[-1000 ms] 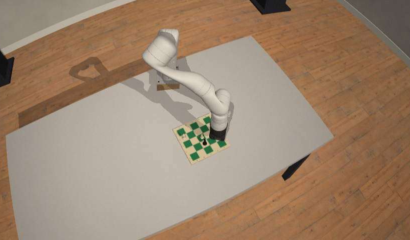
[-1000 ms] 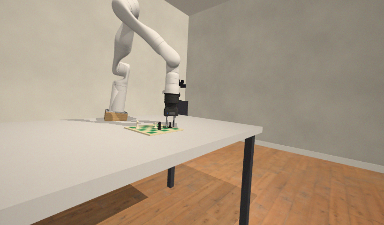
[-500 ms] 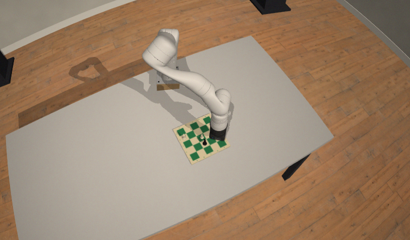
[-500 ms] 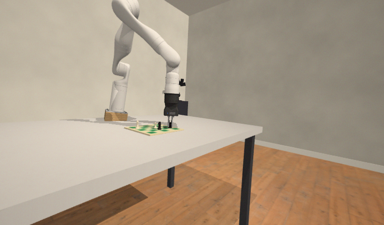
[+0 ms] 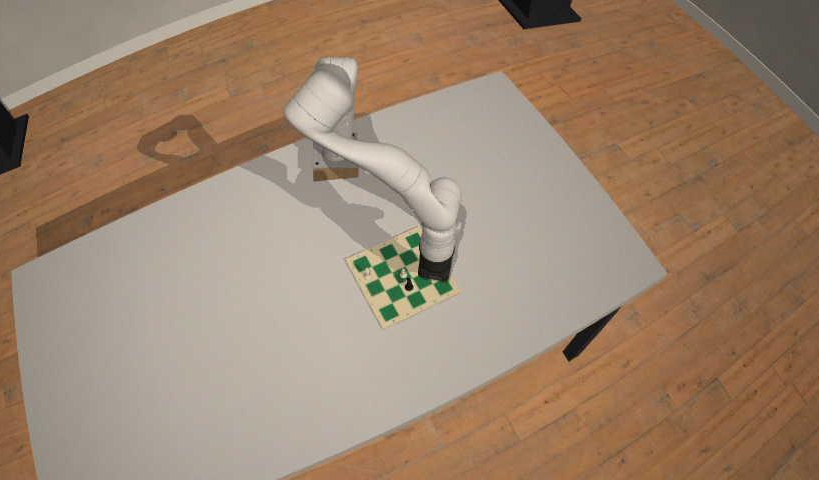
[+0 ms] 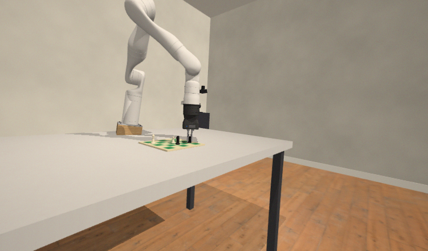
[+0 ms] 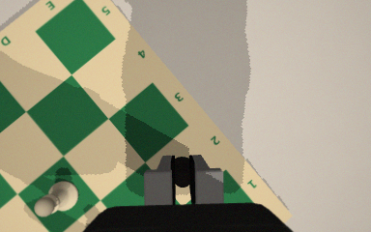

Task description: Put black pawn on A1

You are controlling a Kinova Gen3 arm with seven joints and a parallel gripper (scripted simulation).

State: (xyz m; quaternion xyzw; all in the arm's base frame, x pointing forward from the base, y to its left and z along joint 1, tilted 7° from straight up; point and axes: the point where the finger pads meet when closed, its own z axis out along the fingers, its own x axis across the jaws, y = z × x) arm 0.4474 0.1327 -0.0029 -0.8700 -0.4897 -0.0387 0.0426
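My hand is 10 mm short of the black knight, 70 mm to the left of it and 10 mm above it. From my hand the other things lie so: black pawn (10 mm below); then chessboard (30 mm behind, 80 mm to the right, 30 mm below); then white pawn (30 mm behind, 70 mm to the right, 10 mm below).
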